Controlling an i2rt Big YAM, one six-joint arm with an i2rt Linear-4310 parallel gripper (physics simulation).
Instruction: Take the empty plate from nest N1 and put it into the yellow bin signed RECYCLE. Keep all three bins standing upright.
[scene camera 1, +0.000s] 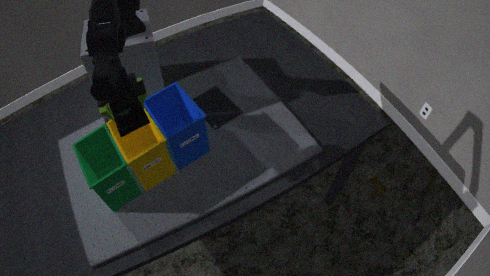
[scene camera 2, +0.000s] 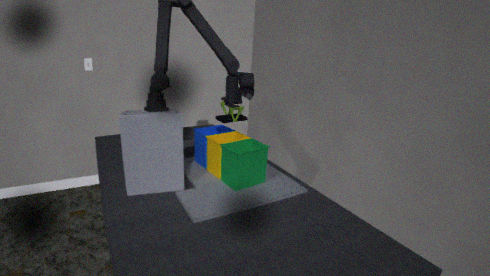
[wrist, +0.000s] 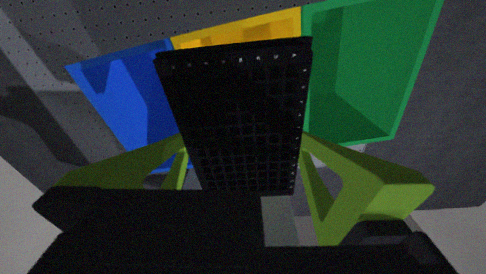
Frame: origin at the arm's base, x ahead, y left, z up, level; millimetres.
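Seen in the pictures: gripper, fingertip midpoint: (scene camera 1: 128, 113) (scene camera 2: 231, 119) (wrist: 243, 136); arm's base, link origin: (scene camera 1: 126, 30) (scene camera 2: 156, 110).
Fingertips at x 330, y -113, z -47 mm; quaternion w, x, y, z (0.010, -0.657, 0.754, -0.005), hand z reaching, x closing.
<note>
Pixels of each thing's top centre, then the offset from my fingertips to it. "pt": a spot on its surface instead. Level surfaces: height alone.
- black plate with small wells, top centre: (wrist: 242, 148) (scene camera 1: 126, 110) (scene camera 2: 231, 116) 1 mm ahead, 0 mm left, 16 mm up
- yellow bin, top centre: (wrist: 248, 106) (scene camera 1: 133, 130) (scene camera 2: 228, 137) 13 mm back, 4 mm right, 85 mm down
- blue bin, top centre: (wrist: 152, 123) (scene camera 1: 171, 107) (scene camera 2: 214, 129) 21 mm back, 128 mm left, 85 mm down
- green bin, top centre: (wrist: 359, 86) (scene camera 1: 97, 154) (scene camera 2: 245, 145) 6 mm back, 137 mm right, 85 mm down
- grey perforated board, surface height: 265 mm down
- dark square pad, surface spot: (scene camera 1: 217, 101) pt 99 mm back, 320 mm left, 254 mm down
My gripper (scene camera 1: 123, 103) (scene camera 2: 233, 113) (wrist: 243, 136) is shut on a black plate with small wells (scene camera 1: 132, 122) (scene camera 2: 224, 118) (wrist: 235, 95), gripped by its two long sides between the green fingers. The plate is roughly level, a little above the bin rims. In the wrist view it covers most of the yellow bin (scene camera 1: 160, 175) (scene camera 2: 214, 157) (wrist: 285, 25), whose far end shows beyond it. The yellow bin stands upright between the blue bin (scene camera 1: 187, 150) (scene camera 2: 200, 150) (wrist: 125, 100) and the green bin (scene camera 1: 120, 194) (scene camera 2: 245, 167) (wrist: 375, 60), both upright. The signs are too blurred to read.
The bins stand close together on a grey perforated board (scene camera 1: 105, 242) (scene camera 2: 200, 212). A dark square pad (scene camera 1: 217, 101) lies beside the blue bin; its mark is unreadable. A grey pedestal (scene camera 1: 132, 62) (scene camera 2: 152, 155) carries the arm behind the bins.
</note>
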